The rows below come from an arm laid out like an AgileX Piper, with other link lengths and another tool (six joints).
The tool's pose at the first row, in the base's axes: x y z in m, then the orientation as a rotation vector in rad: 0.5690, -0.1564, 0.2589, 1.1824, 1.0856, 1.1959
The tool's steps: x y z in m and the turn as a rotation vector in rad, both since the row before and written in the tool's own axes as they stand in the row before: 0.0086, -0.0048, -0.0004, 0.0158, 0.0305, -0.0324; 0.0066, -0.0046, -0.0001, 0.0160, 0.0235, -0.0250; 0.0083, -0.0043, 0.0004, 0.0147, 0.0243, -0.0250; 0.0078, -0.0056, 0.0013, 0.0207, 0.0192, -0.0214; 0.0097, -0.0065, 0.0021, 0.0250, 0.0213, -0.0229; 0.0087, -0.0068, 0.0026, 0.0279, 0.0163, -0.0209
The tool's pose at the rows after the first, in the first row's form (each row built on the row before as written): 0.5697, -0.1478, 0.2541, 1.1578, 1.1349, 1.1857; 0.5703, -0.1413, 0.2493, 1.1413, 1.1753, 1.1757; 0.5712, -0.1333, 0.2446, 1.1231, 1.2152, 1.1665; 0.5728, -0.1260, 0.2385, 1.1140, 1.2537, 1.1533; 0.5749, -0.1170, 0.2311, 1.1057, 1.2973, 1.1378; 0.5771, -0.1091, 0.2232, 1.1029, 1.3381, 1.1184
